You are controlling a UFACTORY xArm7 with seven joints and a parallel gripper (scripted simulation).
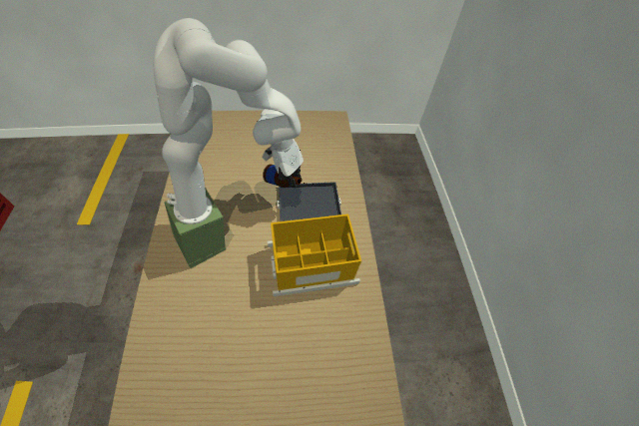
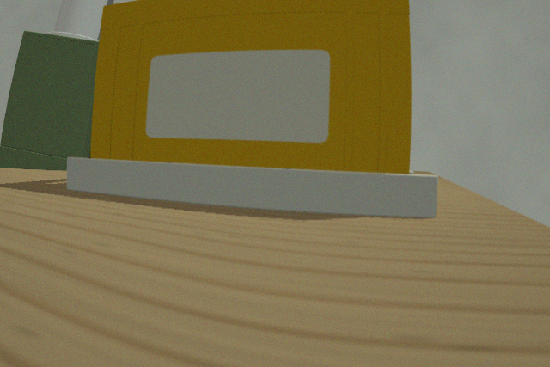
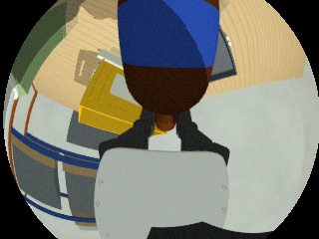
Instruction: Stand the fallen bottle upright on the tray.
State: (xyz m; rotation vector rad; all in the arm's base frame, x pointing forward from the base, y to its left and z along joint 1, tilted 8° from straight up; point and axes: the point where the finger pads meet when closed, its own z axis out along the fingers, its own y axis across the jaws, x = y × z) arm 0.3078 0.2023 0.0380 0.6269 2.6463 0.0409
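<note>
Right now my hand is 5 cm past the bottle, 2 cm to the right of it and 2 cm above it. Also, from my hand: dark grey tray (6 cm ahead, 5 cm to the left, 19 cm below); crate (11 cm ahead, 22 cm to the right, 12 cm below).
</note>
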